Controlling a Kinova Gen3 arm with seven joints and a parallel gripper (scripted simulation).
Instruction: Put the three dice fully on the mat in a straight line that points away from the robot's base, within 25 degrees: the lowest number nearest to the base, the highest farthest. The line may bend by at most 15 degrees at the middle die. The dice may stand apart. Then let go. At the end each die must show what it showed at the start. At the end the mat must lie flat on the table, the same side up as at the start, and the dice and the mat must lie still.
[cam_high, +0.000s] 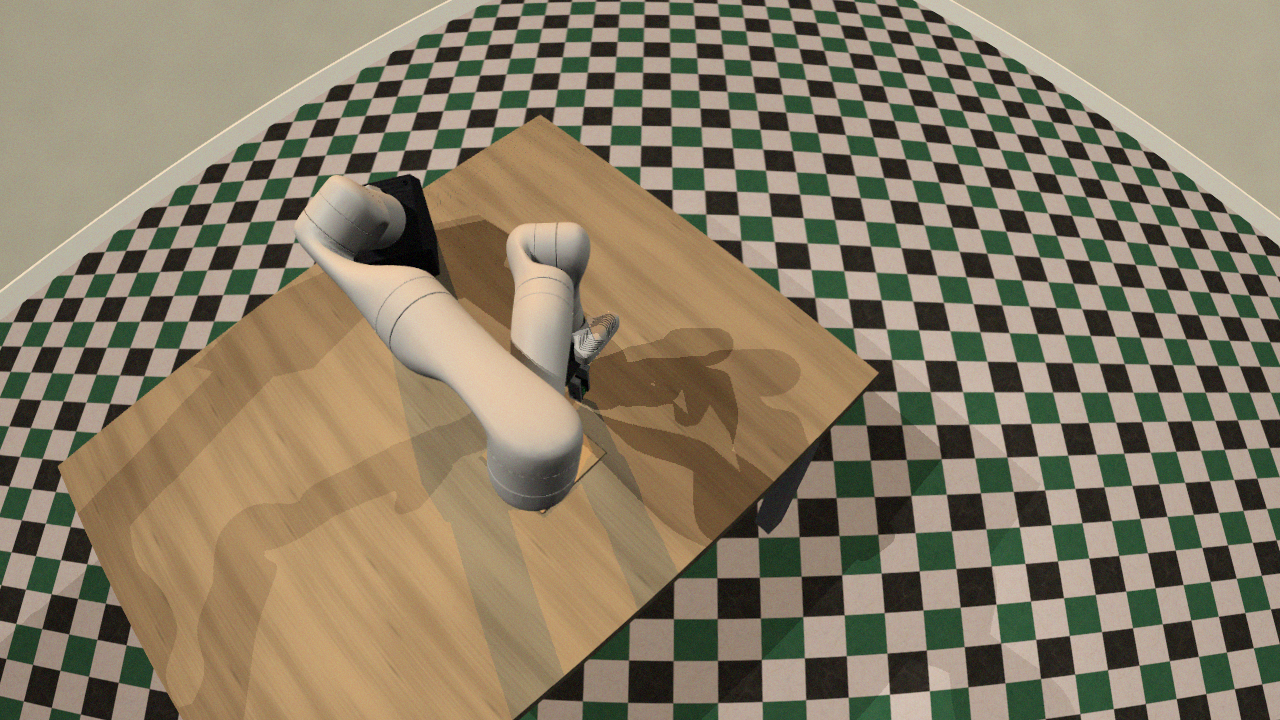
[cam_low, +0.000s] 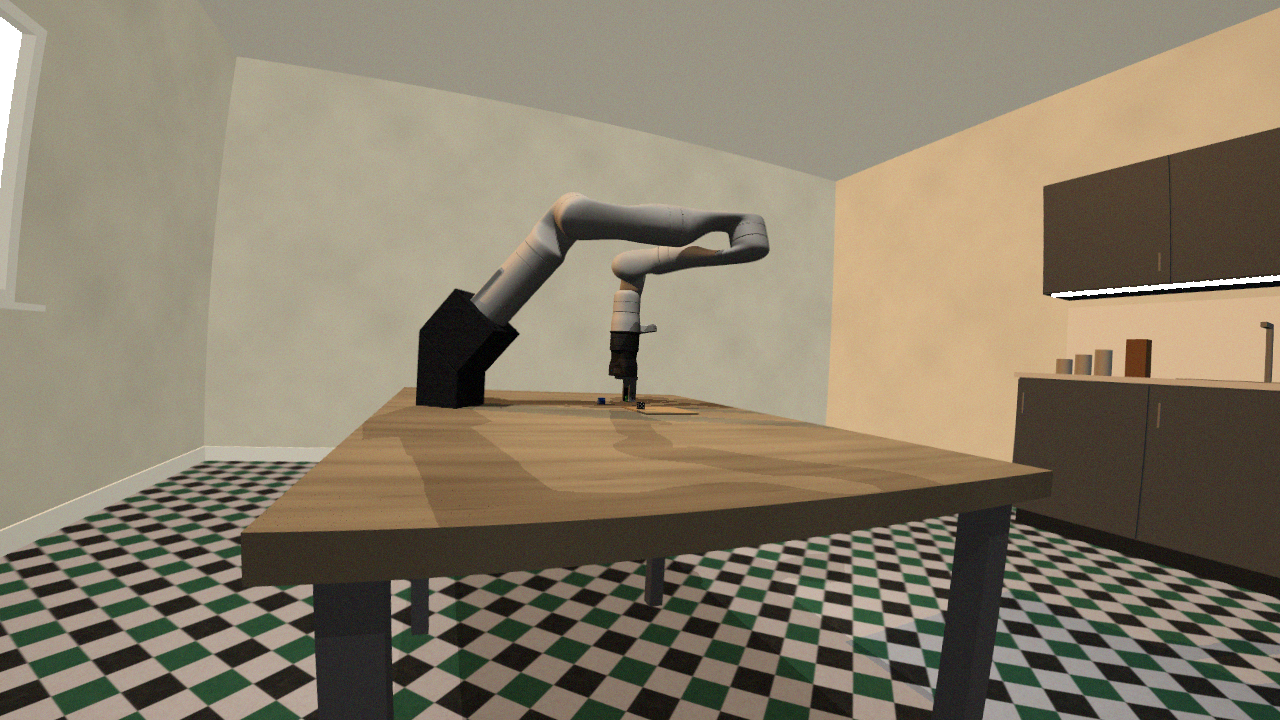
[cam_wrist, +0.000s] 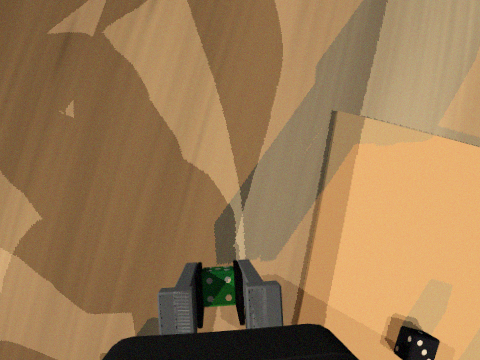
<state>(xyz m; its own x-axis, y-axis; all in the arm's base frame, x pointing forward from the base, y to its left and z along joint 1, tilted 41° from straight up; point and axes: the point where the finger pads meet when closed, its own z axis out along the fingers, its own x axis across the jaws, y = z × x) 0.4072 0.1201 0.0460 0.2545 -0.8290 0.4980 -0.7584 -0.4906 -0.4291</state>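
My hand is 11 cm to the left of the orange mat, 4 cm short of it and 3 cm above it. Also, from my hand: green die 1 cm below; then blue die 7 cm behind, 3 cm to the left, 2 cm below; then black die 11 cm to the right, 2 cm below, 1 cm behind.
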